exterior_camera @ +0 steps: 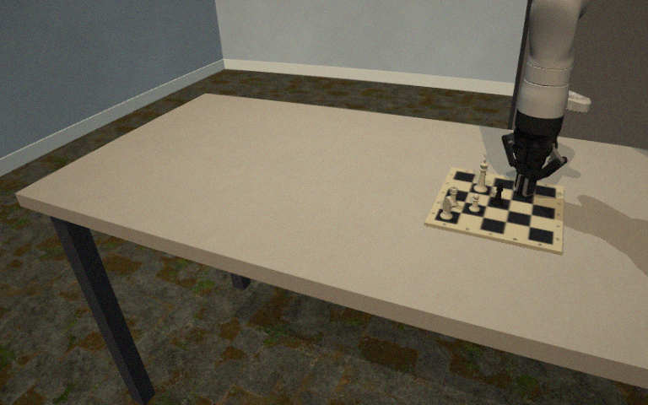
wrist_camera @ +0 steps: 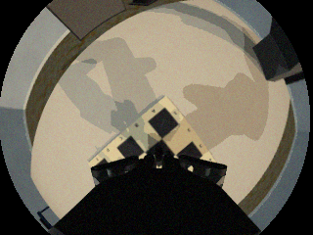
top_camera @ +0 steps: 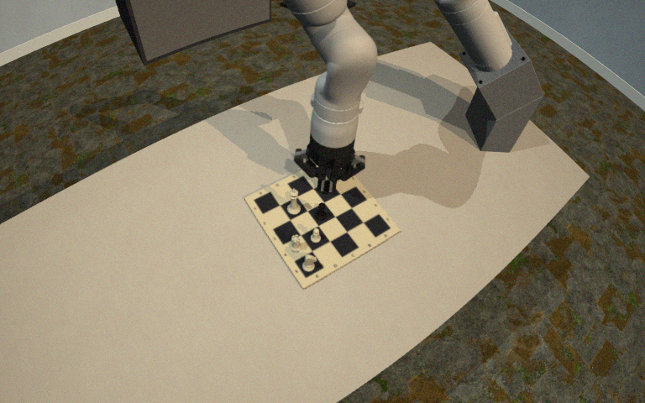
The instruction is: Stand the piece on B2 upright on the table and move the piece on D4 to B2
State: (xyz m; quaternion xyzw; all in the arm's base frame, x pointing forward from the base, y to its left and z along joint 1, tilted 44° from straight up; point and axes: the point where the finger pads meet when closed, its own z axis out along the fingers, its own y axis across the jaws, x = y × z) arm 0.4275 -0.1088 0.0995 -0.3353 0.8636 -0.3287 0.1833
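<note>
The chessboard lies 50 mm ahead of my hand, 30 mm to the left of it and 30 mm below it. Round my hand: white king: 70 mm ahead, 20 mm to the right, 10 mm above; then white pawn: 100 mm ahead, 50 mm to the left, 10 mm below; then black pawn: 10 mm below.
</note>
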